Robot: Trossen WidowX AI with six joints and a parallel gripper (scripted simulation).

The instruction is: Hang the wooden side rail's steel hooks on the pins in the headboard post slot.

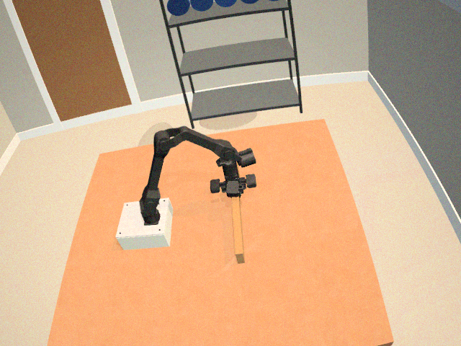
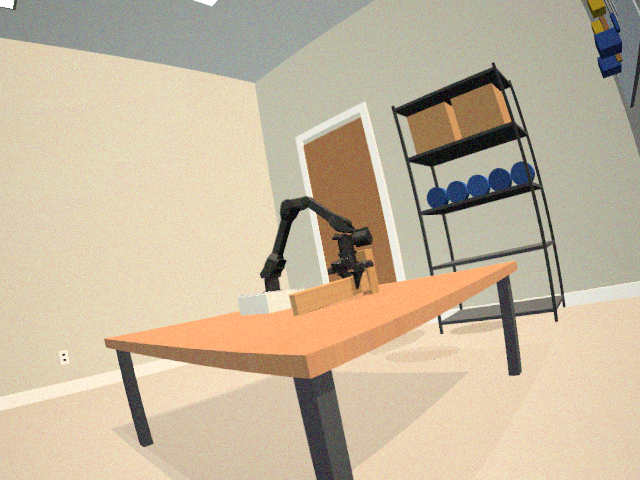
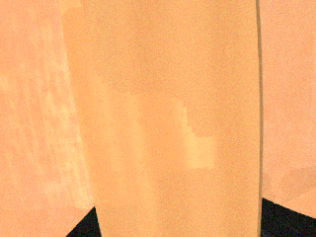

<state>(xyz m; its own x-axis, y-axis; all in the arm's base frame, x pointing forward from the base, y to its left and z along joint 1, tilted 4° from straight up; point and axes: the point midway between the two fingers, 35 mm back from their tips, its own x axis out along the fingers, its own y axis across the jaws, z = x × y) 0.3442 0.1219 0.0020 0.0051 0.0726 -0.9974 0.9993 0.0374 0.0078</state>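
Right now my gripper tip is 110 mm to the right of the wooden headboard post and 50 mm below it.
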